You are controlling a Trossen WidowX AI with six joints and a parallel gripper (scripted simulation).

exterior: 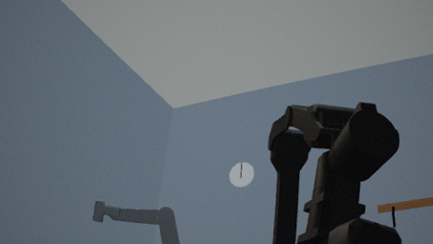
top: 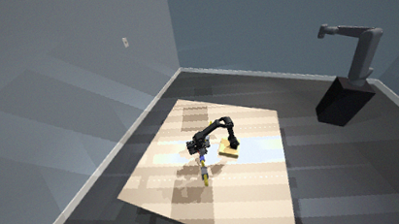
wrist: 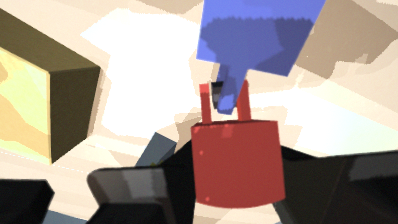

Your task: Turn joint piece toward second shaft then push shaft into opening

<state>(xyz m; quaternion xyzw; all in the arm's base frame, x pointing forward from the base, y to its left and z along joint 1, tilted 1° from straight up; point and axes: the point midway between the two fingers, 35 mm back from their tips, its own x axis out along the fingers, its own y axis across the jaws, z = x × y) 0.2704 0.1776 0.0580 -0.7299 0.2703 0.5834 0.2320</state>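
Now: gripper tip 30 mm below the red joint piece, 20 mm past it and 10 mm to the right of it.
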